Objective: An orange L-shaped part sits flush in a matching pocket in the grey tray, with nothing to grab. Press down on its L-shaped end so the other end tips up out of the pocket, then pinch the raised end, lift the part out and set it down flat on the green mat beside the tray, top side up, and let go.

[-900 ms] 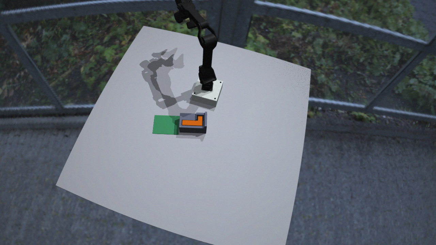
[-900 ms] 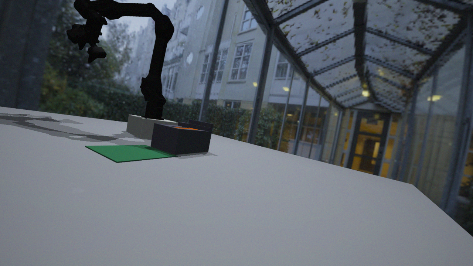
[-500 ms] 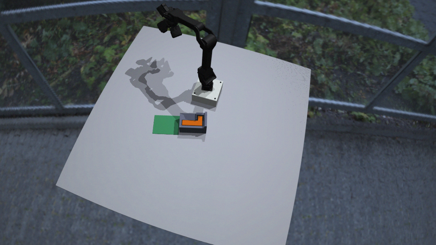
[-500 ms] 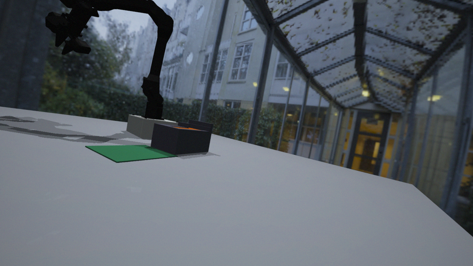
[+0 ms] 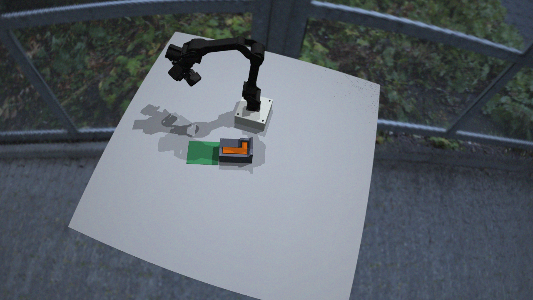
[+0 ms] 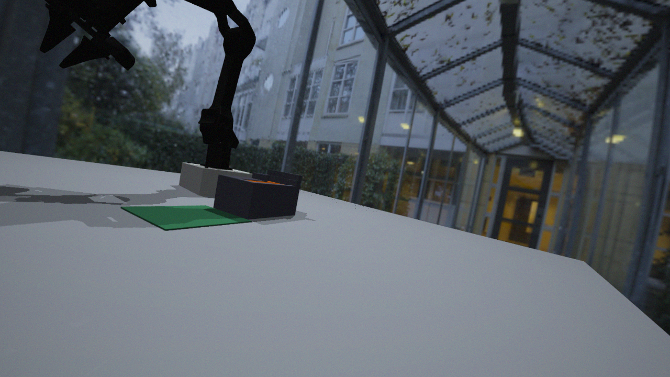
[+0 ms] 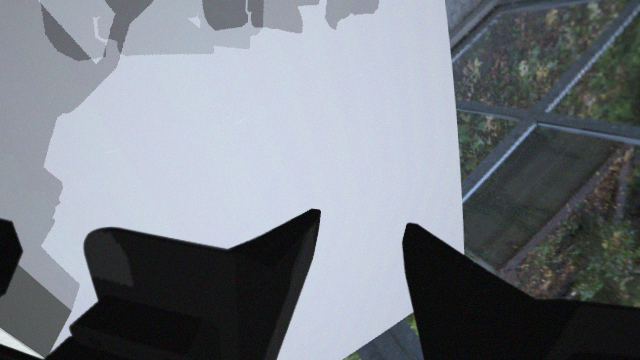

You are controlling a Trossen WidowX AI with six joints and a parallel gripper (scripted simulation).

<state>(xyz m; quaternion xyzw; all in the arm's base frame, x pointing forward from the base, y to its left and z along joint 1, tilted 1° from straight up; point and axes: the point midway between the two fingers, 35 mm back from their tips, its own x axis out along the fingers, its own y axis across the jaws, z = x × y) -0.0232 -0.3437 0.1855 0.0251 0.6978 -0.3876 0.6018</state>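
Now: the orange L-shaped part 270 mm ahead of my gripper tip, 320 mm to the left of it and 170 mm below it. The rest, counted from my gripper tip: green mat (290 mm ahead, 160 mm to the left, 230 mm below).
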